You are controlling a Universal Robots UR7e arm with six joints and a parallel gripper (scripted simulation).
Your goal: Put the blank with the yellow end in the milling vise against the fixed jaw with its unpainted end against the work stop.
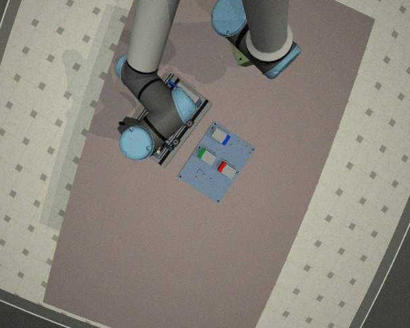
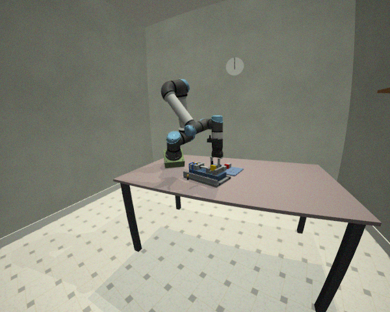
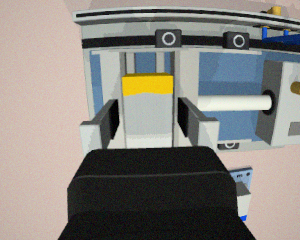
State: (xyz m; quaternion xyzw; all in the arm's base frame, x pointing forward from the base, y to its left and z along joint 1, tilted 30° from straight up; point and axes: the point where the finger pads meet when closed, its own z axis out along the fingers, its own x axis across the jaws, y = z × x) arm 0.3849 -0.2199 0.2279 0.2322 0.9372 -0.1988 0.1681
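My hand is 20 mm above the yellow-ended blank. Also, from my hand: white rod (70 mm behind, 50 mm to the left, 40 mm below); then hosed block (140 mm behind, 90 mm to the left, 40 mm below); then milling vise (80 mm below, 60 mm behind, 40 mm to the left).
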